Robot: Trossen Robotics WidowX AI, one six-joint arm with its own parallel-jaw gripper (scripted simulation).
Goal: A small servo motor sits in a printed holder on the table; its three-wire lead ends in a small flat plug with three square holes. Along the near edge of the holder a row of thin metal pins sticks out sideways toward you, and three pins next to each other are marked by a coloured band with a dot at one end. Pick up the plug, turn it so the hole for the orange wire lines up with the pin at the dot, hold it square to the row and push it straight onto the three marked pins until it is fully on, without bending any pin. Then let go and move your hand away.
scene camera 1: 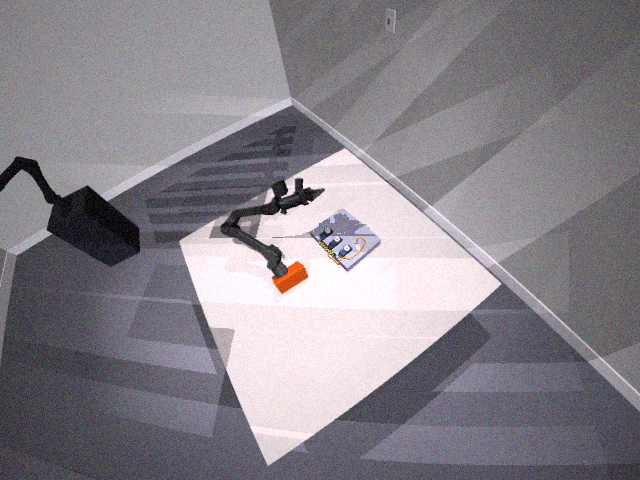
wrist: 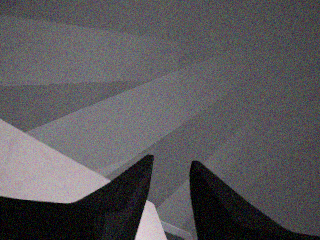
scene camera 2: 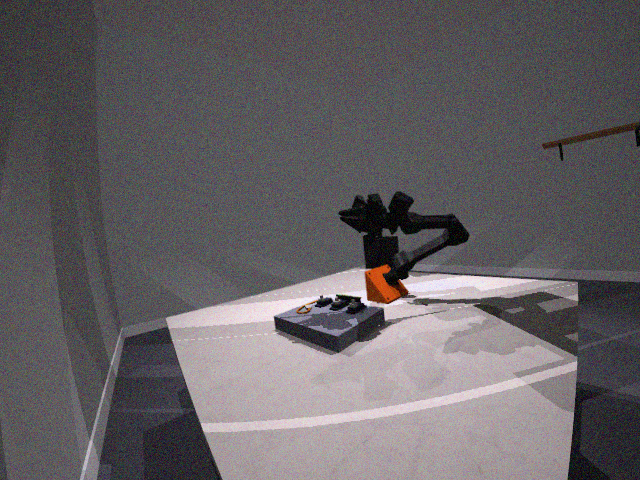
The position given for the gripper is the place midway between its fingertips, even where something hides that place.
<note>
In view: the gripper (scene camera 2: pixel 339 215).
The gripper is seen too in the wrist view (wrist: pixel 171 164).
</note>
